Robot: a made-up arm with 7 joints. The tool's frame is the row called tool. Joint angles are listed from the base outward.
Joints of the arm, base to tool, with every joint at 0 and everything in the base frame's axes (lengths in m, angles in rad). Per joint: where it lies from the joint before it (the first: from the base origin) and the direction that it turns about. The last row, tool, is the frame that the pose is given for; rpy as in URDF.
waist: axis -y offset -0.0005 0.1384 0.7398
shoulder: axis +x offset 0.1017 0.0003 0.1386
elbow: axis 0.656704 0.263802 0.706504 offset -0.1 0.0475 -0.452
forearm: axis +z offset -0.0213 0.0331 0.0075
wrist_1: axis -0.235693 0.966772 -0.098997 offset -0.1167 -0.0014 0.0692
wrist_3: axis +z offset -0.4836 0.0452 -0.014
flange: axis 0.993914 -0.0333 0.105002 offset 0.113 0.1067 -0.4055
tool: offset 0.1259 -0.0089 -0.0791 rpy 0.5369 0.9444 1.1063
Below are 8 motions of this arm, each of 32 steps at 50 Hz.
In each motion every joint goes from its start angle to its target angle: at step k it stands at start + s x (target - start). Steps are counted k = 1, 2, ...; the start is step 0. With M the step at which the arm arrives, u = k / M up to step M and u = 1 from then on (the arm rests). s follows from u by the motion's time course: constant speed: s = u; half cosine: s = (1 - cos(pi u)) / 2; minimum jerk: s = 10 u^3 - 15 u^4 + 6 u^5.
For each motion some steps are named. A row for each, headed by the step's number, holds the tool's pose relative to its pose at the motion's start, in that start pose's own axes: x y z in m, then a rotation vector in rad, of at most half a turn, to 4 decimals.
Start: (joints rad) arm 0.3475 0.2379 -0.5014 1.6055 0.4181 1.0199 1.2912
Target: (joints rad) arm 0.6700 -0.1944 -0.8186 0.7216 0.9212 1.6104 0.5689
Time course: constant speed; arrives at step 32
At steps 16, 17, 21, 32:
16: 0.1883 -0.1011 0.2927 0.2107 -0.3491 -0.2678
17: 0.1870 -0.1133 0.3177 0.2190 -0.3708 -0.2845
21: 0.1622 -0.1661 0.4196 0.2457 -0.4570 -0.3539
32: -0.0705 -0.3115 0.6738 0.2647 -0.6832 -0.5842

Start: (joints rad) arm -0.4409 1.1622 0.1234 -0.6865 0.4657 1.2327 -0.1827
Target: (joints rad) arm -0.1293 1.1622 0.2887 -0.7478 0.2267 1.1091 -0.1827
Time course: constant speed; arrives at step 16
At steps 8, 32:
8: -0.0017 -0.0099 -0.1361 -0.1647 0.0464 -0.0556
32: -0.0160 -0.0406 -0.2565 -0.3308 0.0747 -0.1026

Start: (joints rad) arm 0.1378 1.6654 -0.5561 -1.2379 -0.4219 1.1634 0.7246
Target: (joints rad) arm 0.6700 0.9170 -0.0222 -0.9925 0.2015 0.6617 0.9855
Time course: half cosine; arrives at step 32
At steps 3, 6, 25, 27, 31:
3: -0.0048 0.0096 -0.0084 -0.0051 -0.0055 0.0200
6: -0.0211 0.0362 -0.0341 -0.0179 -0.0191 0.0782
25: -0.4692 0.0798 -0.3963 0.0221 0.0982 0.6638
27: -0.5087 0.0601 -0.4117 0.0327 0.1215 0.6837
31: -0.5500 0.0372 -0.4252 0.0439 0.1469 0.7009

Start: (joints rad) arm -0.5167 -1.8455 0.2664 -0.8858 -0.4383 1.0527 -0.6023
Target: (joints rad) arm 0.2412 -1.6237 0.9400 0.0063 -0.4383 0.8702 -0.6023
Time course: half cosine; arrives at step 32
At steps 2, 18, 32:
2: -0.0063 0.0037 0.0015 0.0006 -0.0060 0.0068
18: -0.3480 0.1064 0.1127 0.0787 -0.4909 0.2694
32: -0.4701 0.1057 0.1679 0.1166 -0.8984 0.2407

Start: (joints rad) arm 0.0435 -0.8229 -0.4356 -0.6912 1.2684 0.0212 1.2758
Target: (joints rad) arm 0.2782 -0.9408 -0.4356 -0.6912 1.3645 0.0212 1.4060
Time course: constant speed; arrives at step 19
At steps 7, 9, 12, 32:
7: 0.0722 0.0054 0.0279 0.0079 -0.1008 0.0783
9: 0.0923 0.0080 0.0367 0.0104 -0.1298 0.1007
12: 0.1219 0.0125 0.0508 0.0142 -0.1734 0.1343
32: 0.1883 0.0267 0.0867 0.0238 -0.2760 0.2130

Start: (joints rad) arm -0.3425 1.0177 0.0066 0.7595 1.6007 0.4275 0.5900
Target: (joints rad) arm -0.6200 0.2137 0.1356 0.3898 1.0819 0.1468 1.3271
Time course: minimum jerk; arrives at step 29
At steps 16, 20, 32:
16: 0.0538 0.0131 0.0270 0.2795 -0.6350 0.2736
20: 0.0591 0.0127 0.0249 0.3549 -0.8850 0.3208
32: 0.0569 0.0113 0.0152 0.3961 -1.0782 0.3327

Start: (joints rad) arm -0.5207 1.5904 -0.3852 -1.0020 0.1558 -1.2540 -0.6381
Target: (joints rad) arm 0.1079 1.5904 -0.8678 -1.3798 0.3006 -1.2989 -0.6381
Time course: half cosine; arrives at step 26
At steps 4, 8, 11, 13, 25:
4: 0.0085 0.0005 0.0005 0.0122 -0.0032 0.0090
8: 0.0317 0.0049 0.0017 0.0453 -0.0069 0.0381
11: 0.0541 0.0137 0.0021 0.0783 -0.0026 0.0735
13: 0.0687 0.0226 0.0018 0.1011 0.0061 0.1021
25: 0.1059 0.0762 -0.0086 0.1793 0.0952 0.2366

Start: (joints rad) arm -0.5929 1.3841 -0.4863 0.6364 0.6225 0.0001 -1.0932
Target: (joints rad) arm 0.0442 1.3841 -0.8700 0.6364 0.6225 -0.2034 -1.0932
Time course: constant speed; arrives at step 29
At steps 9, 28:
9: 0.0828 -0.0309 -0.0064 0.0744 0.0196 -0.1431
28: 0.2420 -0.1246 0.0066 0.2850 -0.0063 -0.4202

